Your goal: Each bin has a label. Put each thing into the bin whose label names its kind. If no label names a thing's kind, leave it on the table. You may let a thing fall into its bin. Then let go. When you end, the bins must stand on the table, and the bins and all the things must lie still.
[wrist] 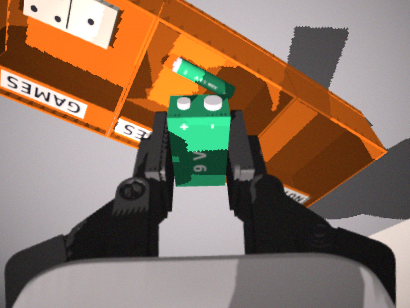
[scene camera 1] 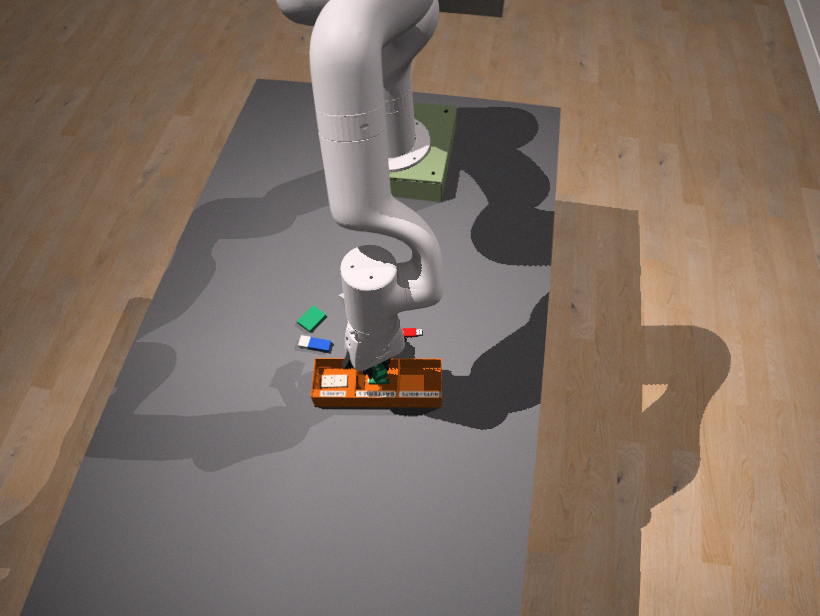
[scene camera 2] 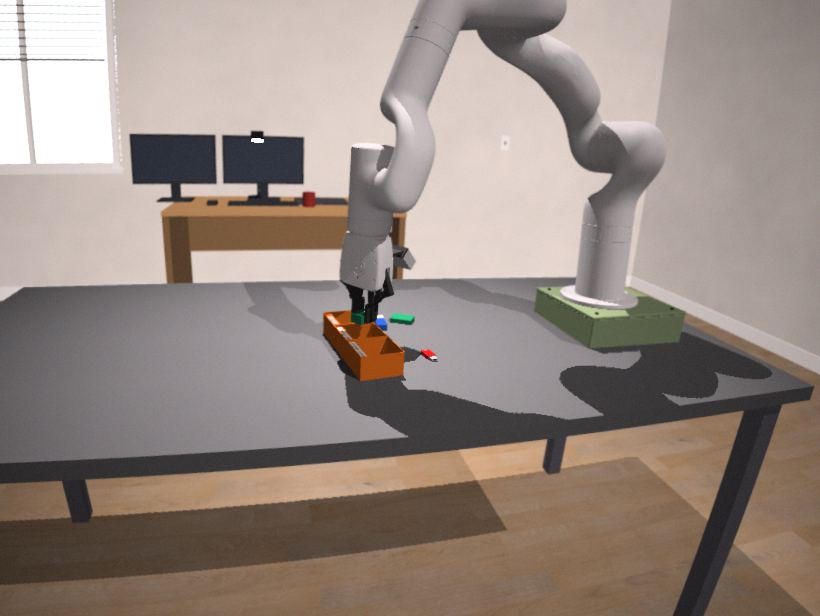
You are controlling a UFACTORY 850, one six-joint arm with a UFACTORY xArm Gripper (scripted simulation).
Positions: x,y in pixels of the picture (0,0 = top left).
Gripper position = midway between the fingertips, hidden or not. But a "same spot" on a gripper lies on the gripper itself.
my gripper: wrist; scene camera 1 375,369; scene camera 2
orange three-part bin: wrist; scene camera 1; scene camera 2 368,351
same spot on orange three-part bin: (wrist: 308,152) = (scene camera 1: 436,390)
same spot on my gripper: (wrist: 278,224) = (scene camera 2: 381,291)
